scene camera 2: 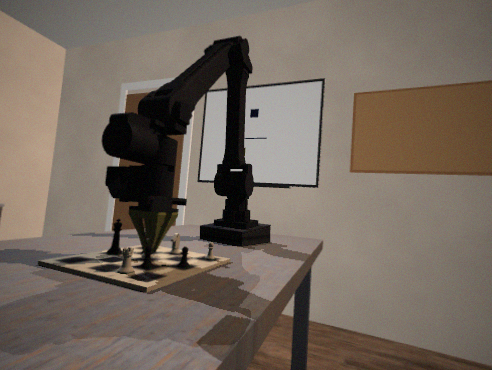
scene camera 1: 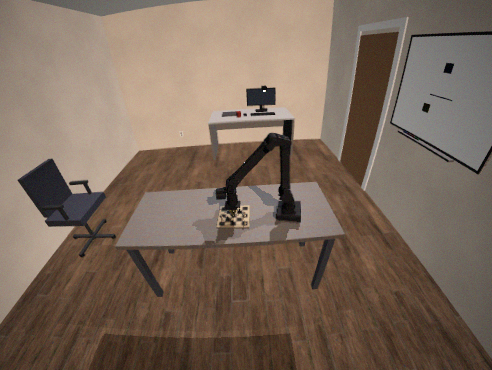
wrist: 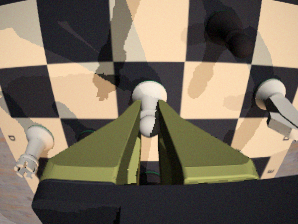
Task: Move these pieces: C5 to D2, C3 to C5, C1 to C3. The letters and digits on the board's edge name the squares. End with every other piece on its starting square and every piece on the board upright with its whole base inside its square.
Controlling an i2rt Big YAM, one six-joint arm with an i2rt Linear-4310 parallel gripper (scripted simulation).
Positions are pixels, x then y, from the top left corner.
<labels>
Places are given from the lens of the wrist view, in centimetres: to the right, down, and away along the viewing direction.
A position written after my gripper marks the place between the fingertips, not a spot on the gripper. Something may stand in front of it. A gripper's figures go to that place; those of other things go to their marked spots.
my gripper [wrist: 149,109]: 0, 0, 13
white rook [wrist: 39,138]: -7, 2, 15
white pawn [wrist: 149,92]: 0, -1, 12
The marked spots on the white pawn and the white rook are 8 cm apart.
</labels>
